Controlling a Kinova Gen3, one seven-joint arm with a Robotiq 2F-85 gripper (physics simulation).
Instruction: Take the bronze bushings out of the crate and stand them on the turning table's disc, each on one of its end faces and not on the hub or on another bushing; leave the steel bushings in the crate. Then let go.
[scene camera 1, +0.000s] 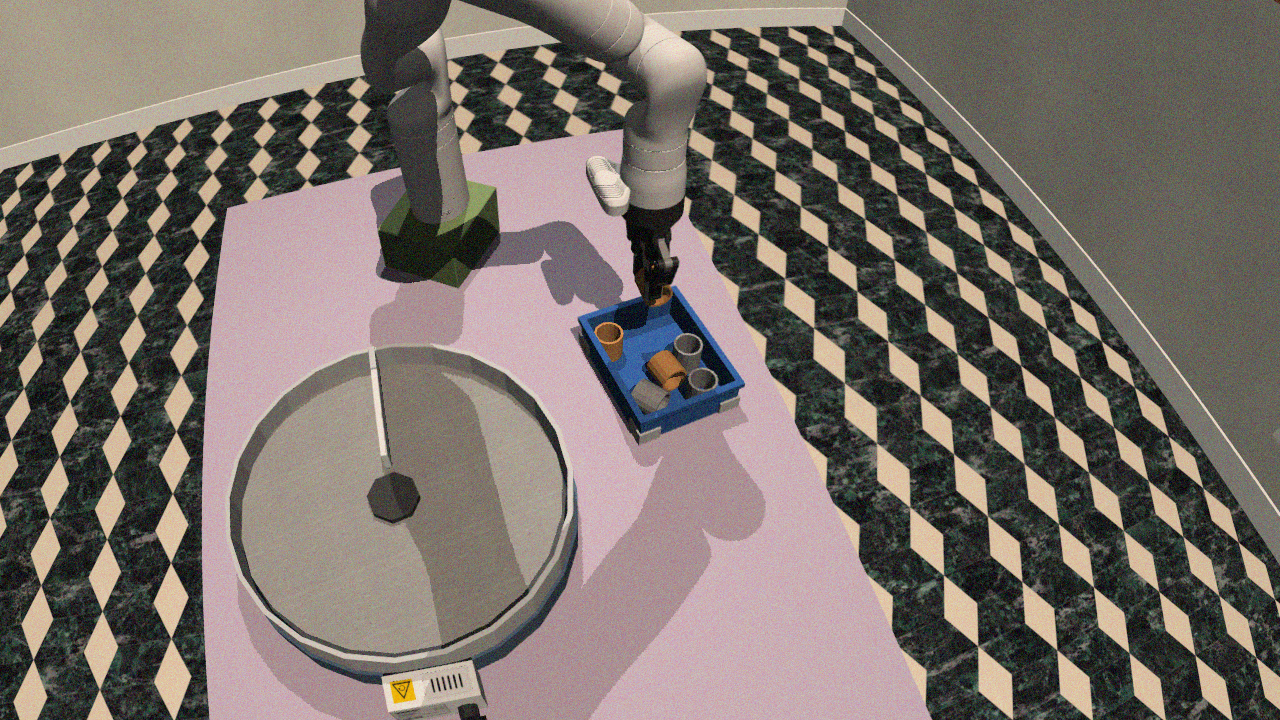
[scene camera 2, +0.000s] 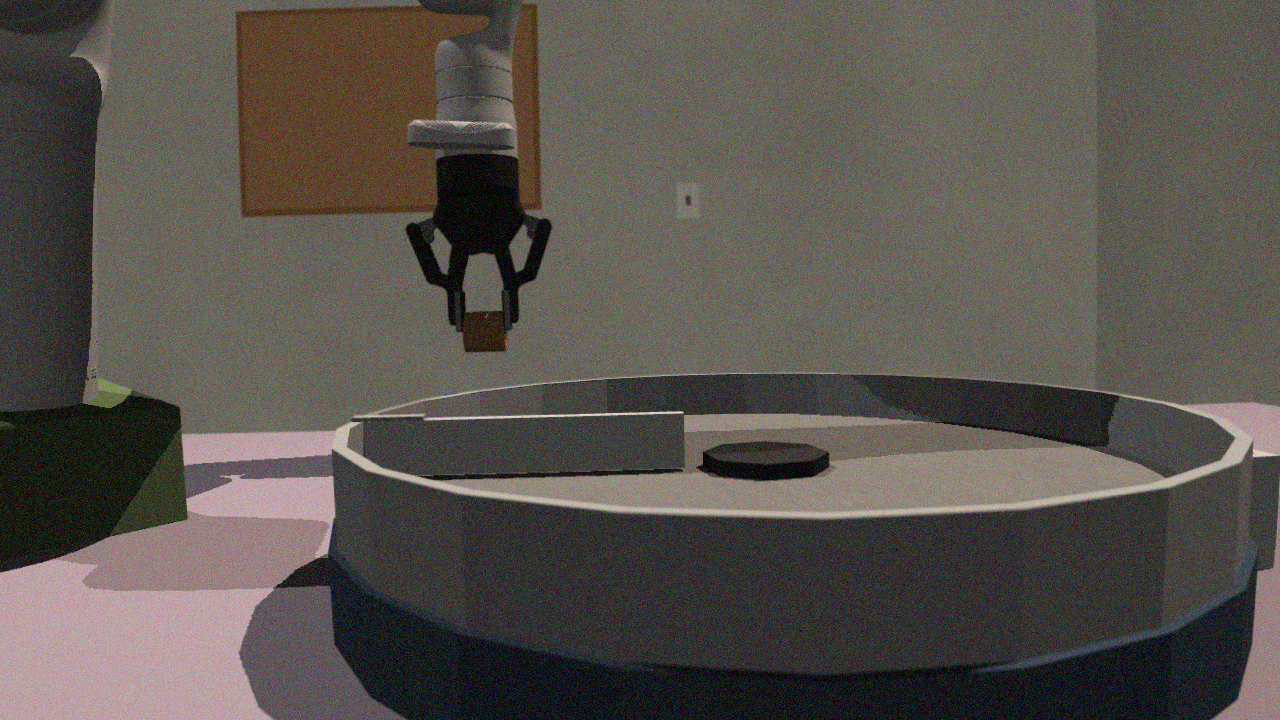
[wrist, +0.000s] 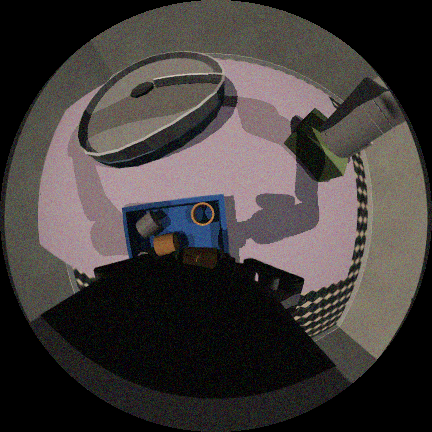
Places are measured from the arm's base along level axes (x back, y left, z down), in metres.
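Where they show: gripper, fingertip midpoint: (scene camera 1: 647, 286) (scene camera 2: 484, 330) (wrist: 200, 256); arm's base, origin of the base link: (scene camera 1: 440, 201) (scene camera 2: 22, 397) (wrist: 333, 139).
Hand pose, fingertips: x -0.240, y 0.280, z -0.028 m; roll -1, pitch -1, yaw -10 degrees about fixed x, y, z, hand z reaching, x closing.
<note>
Things, the pixels of their centre, and the offset from my fingertips. "pt": a spot on its surface instead.
- blue crate, body centre: (scene camera 1: 658, 361) (wrist: 175, 241) dx -0.051, dy +0.013, dz +0.090 m
- third steel bushing, body centre: (scene camera 1: 649, 398) (wrist: 148, 223) dx -0.109, dy -0.007, dz +0.091 m
- turning table's disc, body centre: (scene camera 2: 765, 469) (scene camera 1: 394, 499) (wrist: 141, 90) dx -0.247, dy -0.327, dz +0.063 m
- dark hub, body centre: (scene camera 2: 765, 459) (scene camera 1: 393, 497) (wrist: 141, 88) dx -0.247, dy -0.327, dz +0.058 m
- thin upright divider, surface spot: (scene camera 2: 537, 445) (scene camera 1: 376, 412) (wrist: 183, 77) pt dx -0.132, dy -0.350, dz +0.046 m
- white box with a warning label, surface spot: (scene camera 1: 434, 687) pt dx -0.479, dy -0.284, dz +0.056 m
My gripper (scene camera 1: 657, 288) (scene camera 2: 484, 320) (wrist: 200, 256) is shut on a bronze bushing (scene camera 2: 484, 334), holding it raised above the back of the blue crate (scene camera 1: 687, 416) (wrist: 175, 202). In the crate, one bronze bushing (scene camera 1: 611, 347) (wrist: 192, 214) stands upright at the left, and another bronze bushing (scene camera 1: 665, 368) (wrist: 165, 244) lies on its side. Two steel bushings (scene camera 1: 687, 358) (scene camera 1: 703, 383) stand upright; a third steel bushing (scene camera 1: 650, 395) (wrist: 149, 225) lies on its side at the front. The turning table's disc (scene camera 1: 313, 537) (scene camera 2: 895, 474) bears a dark hub (scene camera 1: 393, 497) (scene camera 2: 765, 458) and no bushings.
A raised wall (scene camera 1: 232, 501) (scene camera 2: 805, 573) rings the disc. A thin upright divider (scene camera 1: 380, 407) (scene camera 2: 537, 445) (wrist: 187, 79) runs from this wall toward the hub. A white box with a warning label (scene camera 1: 434, 687) stands at the front. The arm's green base (scene camera 1: 474, 223) (wrist: 320, 150) is behind.
</note>
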